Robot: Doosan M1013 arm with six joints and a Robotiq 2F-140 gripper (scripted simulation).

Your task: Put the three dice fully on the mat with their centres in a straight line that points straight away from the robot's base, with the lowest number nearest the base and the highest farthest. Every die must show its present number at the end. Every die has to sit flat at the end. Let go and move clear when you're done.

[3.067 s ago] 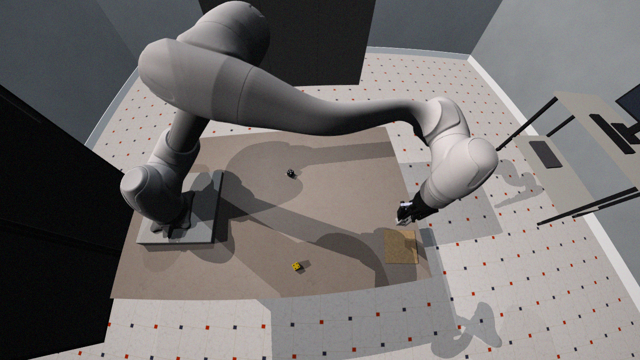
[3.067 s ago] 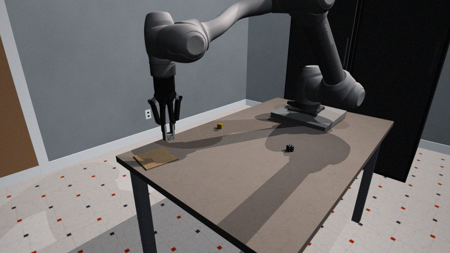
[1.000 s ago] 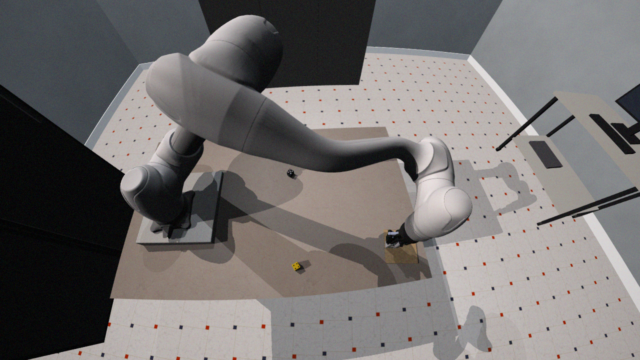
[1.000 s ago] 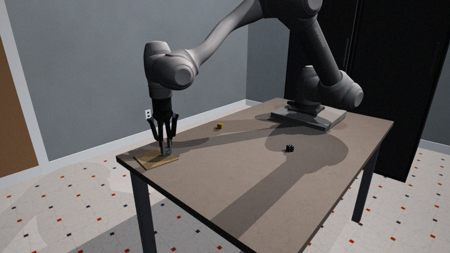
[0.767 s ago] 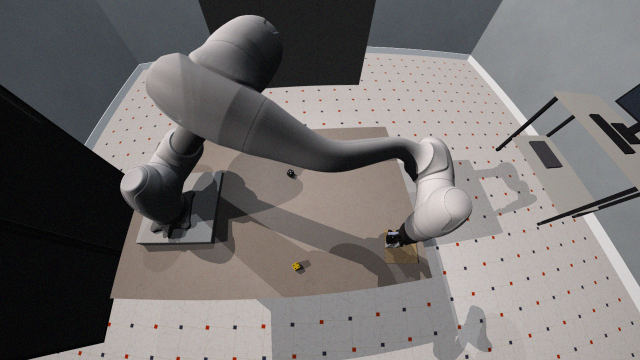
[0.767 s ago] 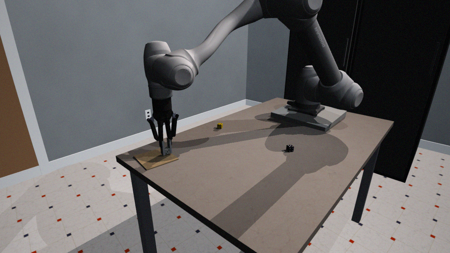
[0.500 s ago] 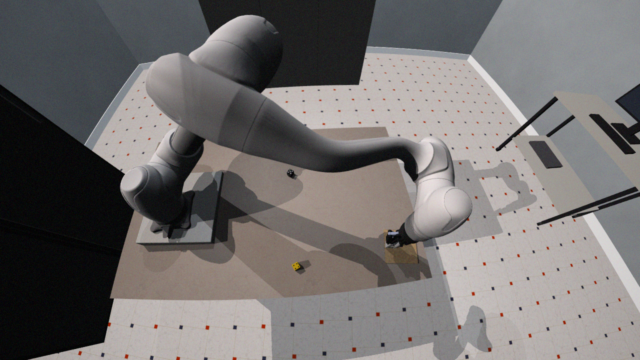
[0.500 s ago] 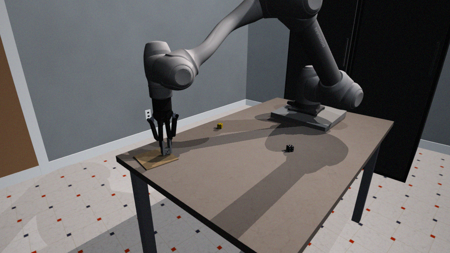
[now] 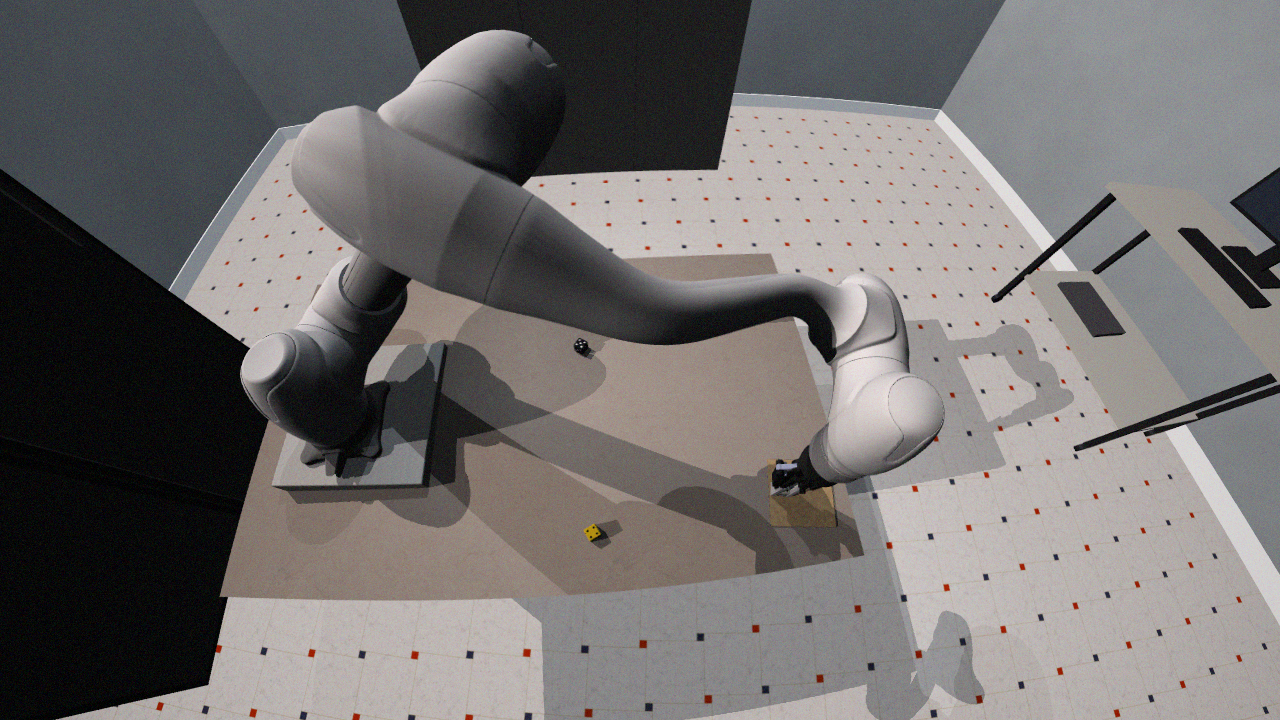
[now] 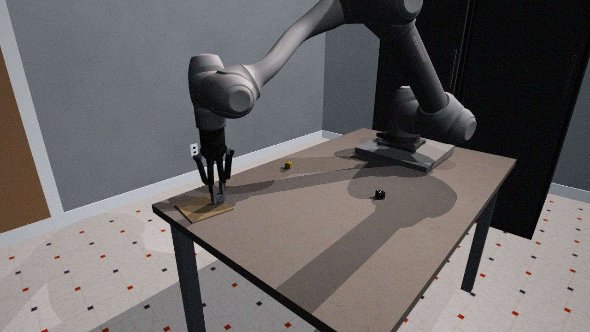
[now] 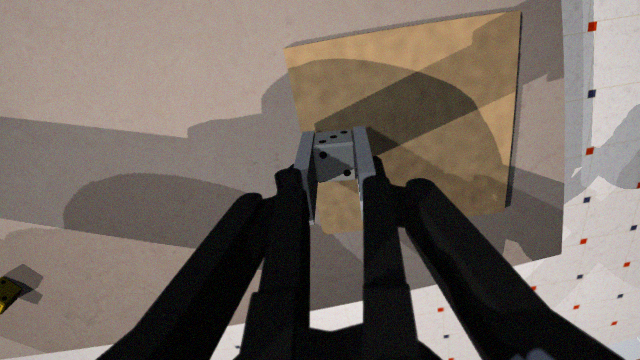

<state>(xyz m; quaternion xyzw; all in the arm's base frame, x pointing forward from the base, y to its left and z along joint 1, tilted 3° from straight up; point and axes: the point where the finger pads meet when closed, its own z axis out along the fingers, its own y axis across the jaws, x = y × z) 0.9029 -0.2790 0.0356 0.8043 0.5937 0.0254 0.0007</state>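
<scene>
Right now my hand is 2 cm above the grey die. The rest, counted from my hand: tan mat 5 cm ahead, 1 cm to the right, 4 cm below; then black die 36 cm behind, 41 cm to the left, 3 cm below; then yellow die 39 cm behind, 1 cm to the right, 3 cm below.
</scene>
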